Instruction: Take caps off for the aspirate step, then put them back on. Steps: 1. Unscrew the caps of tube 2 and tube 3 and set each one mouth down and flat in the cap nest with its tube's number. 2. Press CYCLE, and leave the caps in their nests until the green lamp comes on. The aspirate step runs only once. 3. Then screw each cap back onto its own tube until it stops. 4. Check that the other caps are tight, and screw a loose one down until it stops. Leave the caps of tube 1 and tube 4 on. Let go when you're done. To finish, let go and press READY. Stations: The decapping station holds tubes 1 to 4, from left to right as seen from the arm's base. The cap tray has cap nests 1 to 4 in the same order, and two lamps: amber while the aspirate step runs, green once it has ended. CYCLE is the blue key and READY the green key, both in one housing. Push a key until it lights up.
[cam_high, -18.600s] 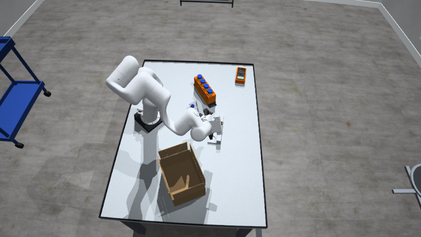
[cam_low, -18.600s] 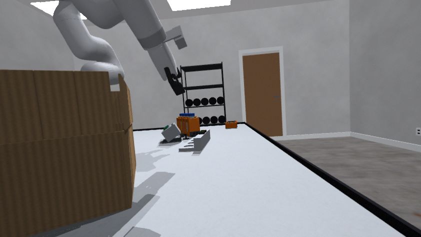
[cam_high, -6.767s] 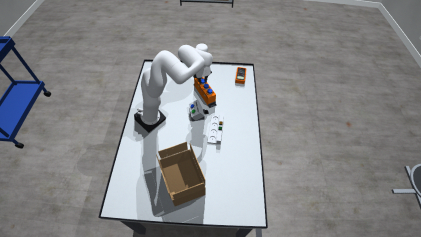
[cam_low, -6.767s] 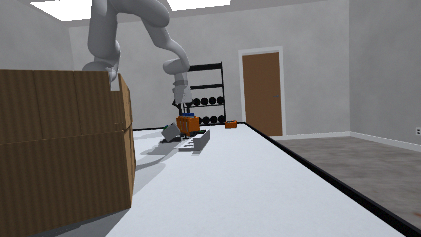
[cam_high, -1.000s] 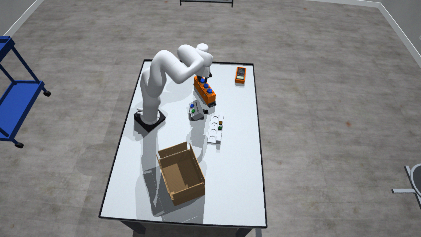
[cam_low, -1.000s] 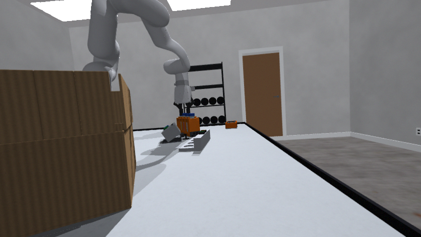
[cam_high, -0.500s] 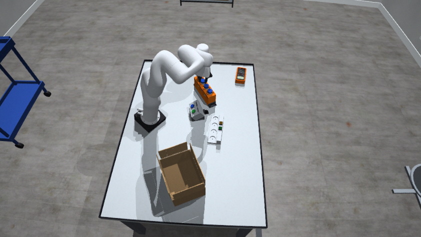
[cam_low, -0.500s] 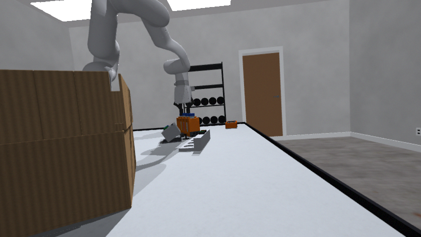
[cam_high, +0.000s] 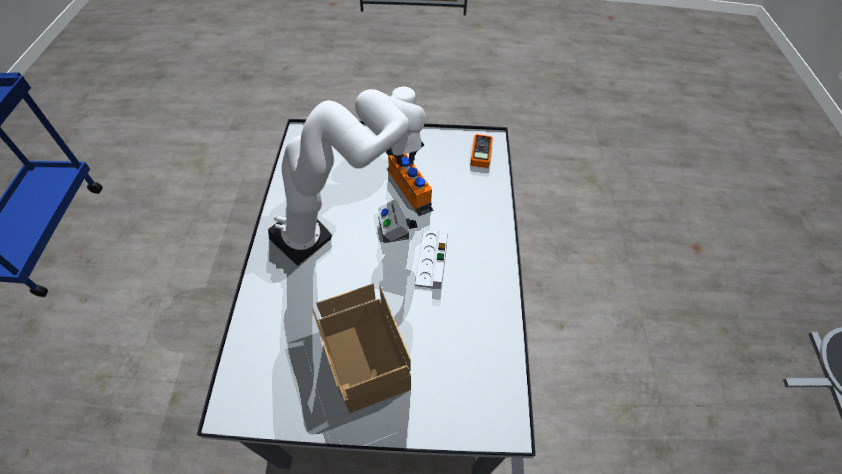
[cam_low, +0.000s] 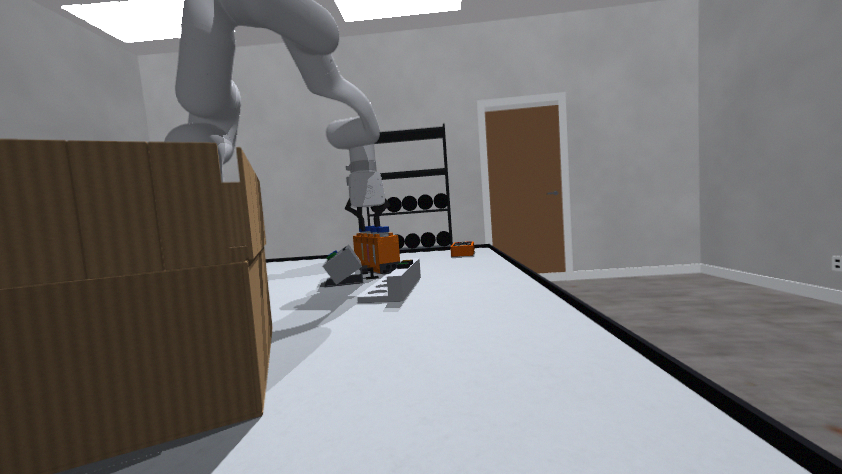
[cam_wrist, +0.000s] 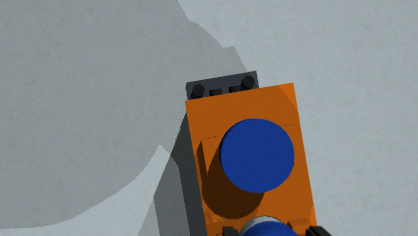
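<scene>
Right now my hand is 10 mm above the blue cap. From my hand the other things lie so: green key 30 mm behind, 230 mm to the right, 60 mm below; blue key 40 mm behind, 190 mm to the right, 60 mm below; grey key housing 20 mm behind, 210 mm to the right, 80 mm below.
</scene>
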